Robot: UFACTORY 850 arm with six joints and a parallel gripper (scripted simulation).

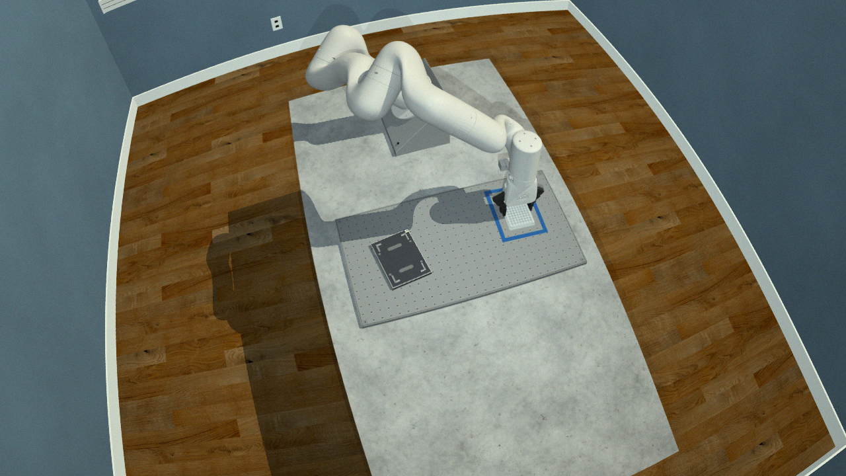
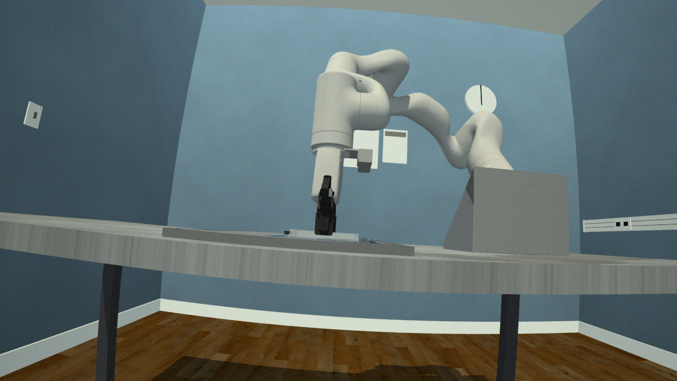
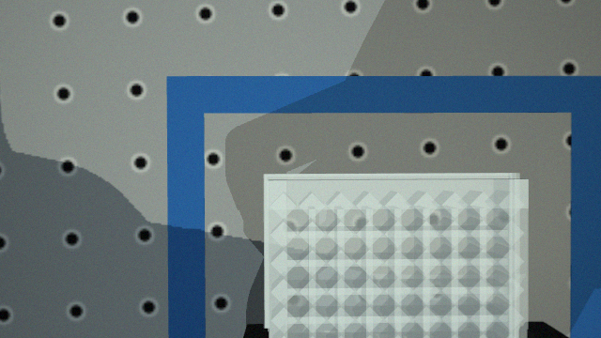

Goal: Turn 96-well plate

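Right now my hand is 1 cm above the 96-well plate. The rest, counted from my hand: dark plate nest (39 cm to the right, 1 cm below).
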